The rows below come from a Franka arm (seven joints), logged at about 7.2 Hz.
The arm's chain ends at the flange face. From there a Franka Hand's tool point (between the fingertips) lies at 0.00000 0.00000 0.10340 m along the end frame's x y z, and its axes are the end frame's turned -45 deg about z.
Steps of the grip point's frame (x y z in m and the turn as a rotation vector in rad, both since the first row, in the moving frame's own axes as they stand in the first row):
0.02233 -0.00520 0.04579 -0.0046 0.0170 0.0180
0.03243 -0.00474 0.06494 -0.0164 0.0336 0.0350
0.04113 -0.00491 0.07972 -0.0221 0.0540 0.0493
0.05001 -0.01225 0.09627 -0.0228 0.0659 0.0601
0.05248 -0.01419 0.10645 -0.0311 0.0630 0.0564
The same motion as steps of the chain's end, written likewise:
0.01053 -0.01857 0.04581 0.0088 0.0153 0.0180
0.01590 -0.02509 0.06501 0.0122 0.0354 0.0350
0.02000 -0.03036 0.07990 0.0226 0.0538 0.0493
0.02013 -0.04107 0.09652 0.0305 0.0627 0.0601
0.02014 -0.04501 0.10671 0.0226 0.0665 0.0564

